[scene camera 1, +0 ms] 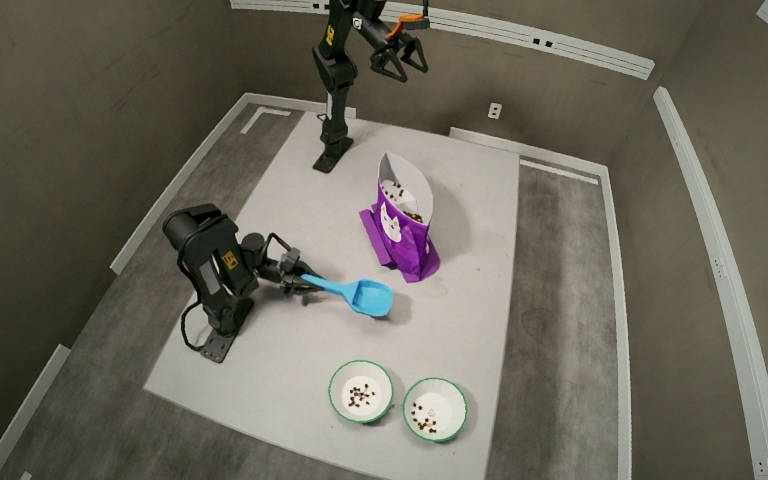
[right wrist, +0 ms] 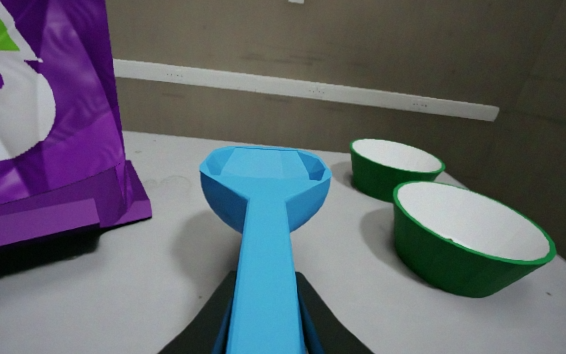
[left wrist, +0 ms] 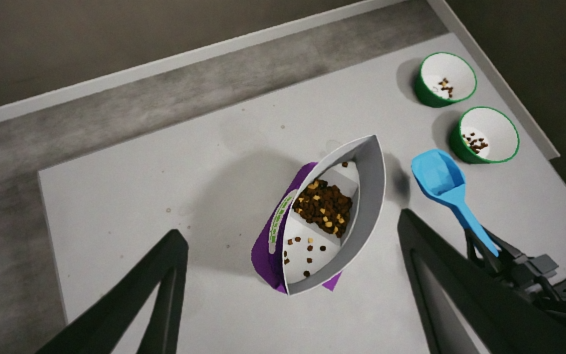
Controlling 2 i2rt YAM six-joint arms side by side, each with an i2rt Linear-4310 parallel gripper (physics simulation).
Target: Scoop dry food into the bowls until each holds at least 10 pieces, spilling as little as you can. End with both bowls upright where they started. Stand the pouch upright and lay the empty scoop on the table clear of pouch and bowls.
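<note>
The purple pouch (scene camera 1: 408, 251) (left wrist: 274, 260) (right wrist: 75, 125) stands upright and open, with dry food inside. Two green-rimmed bowls stand upright. The left one in scene camera 1 (scene camera 1: 362, 369) (left wrist: 461, 146) (right wrist: 450, 270) and the right one (scene camera 1: 450, 396) (left wrist: 427, 95) (right wrist: 380, 182) each hold several brown pieces. My right gripper (scene camera 1: 318, 284) (right wrist: 264, 284) is shut on the handle of the blue scoop (scene camera 1: 370, 298) (left wrist: 440, 172) (right wrist: 265, 170). The scoop is empty, level and low above the table, between pouch and bowls. My left gripper (scene camera 1: 414, 75) (left wrist: 286, 227) is open, high above the table behind the pouch.
The light grey table (scene camera 1: 283, 362) (left wrist: 125, 200) carries small dark specks. The right arm's base (scene camera 1: 215, 348) is at the table's left edge, and the left arm's base (scene camera 1: 325, 161) is farther back. Walls surround the floor.
</note>
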